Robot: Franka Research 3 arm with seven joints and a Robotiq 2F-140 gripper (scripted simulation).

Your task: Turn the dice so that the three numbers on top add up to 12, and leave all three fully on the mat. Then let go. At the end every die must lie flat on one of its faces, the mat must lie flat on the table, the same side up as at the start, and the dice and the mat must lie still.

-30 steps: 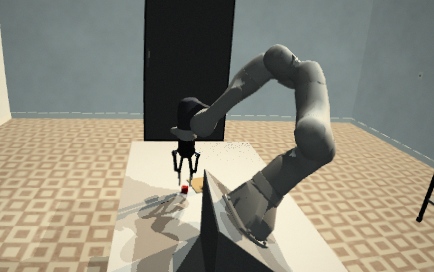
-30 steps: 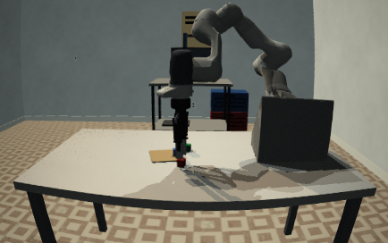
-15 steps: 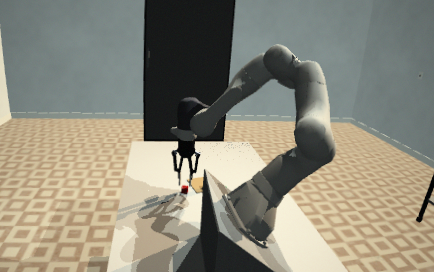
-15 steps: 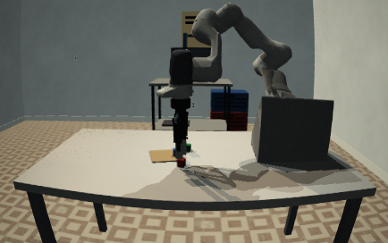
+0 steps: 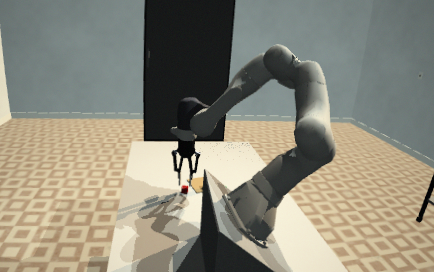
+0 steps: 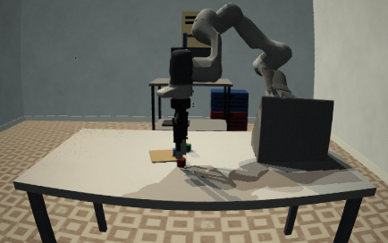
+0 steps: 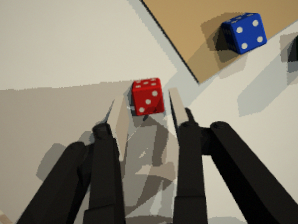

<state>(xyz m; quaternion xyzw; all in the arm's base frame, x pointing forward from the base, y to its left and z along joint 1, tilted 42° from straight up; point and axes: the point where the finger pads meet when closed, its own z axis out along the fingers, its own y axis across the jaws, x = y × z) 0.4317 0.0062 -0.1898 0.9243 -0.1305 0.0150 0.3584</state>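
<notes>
Now: hand 60 mm above the red die. Also, from my hand: blue die: 110 mm to the right, 50 mm below, 20 mm ahead; green die: 190 mm to the right, 60 mm below, 20 mm behind; tan mat: 110 mm to the right, 70 mm below, 70 mm ahead.
</notes>
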